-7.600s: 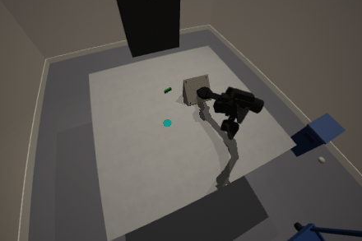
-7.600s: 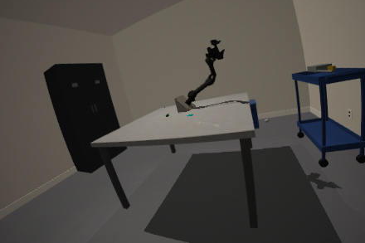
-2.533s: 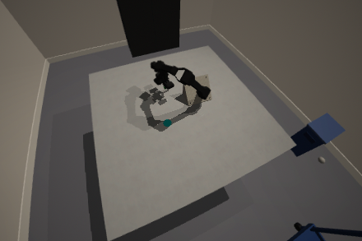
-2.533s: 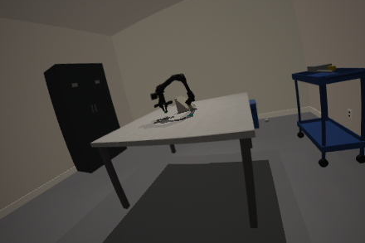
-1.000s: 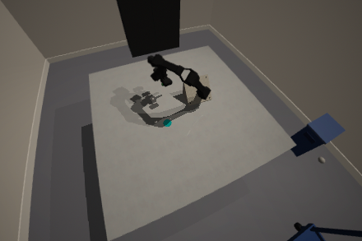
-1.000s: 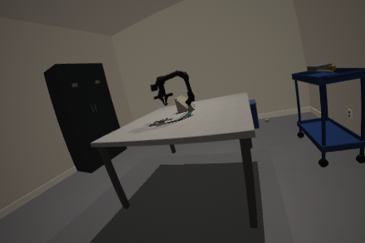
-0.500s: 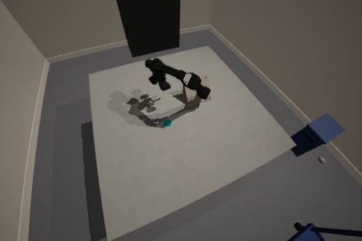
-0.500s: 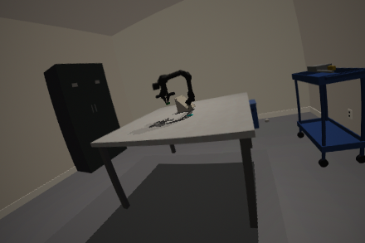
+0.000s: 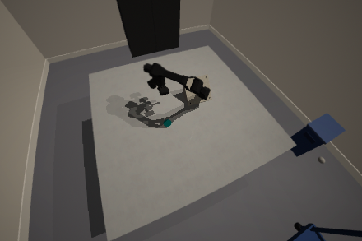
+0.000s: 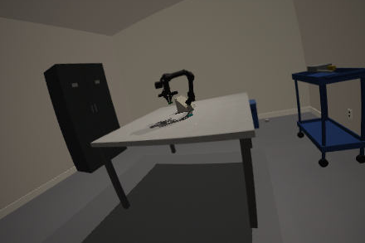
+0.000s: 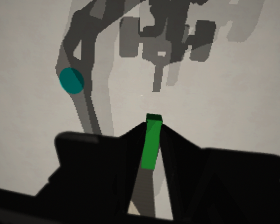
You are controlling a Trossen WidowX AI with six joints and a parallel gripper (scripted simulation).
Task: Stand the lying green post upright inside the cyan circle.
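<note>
My gripper tip is now 18 cm to the right of the cyan circle, 14 cm above it and 4 cm short of it. Round my gripper tip: green post (2 cm behind).
</note>
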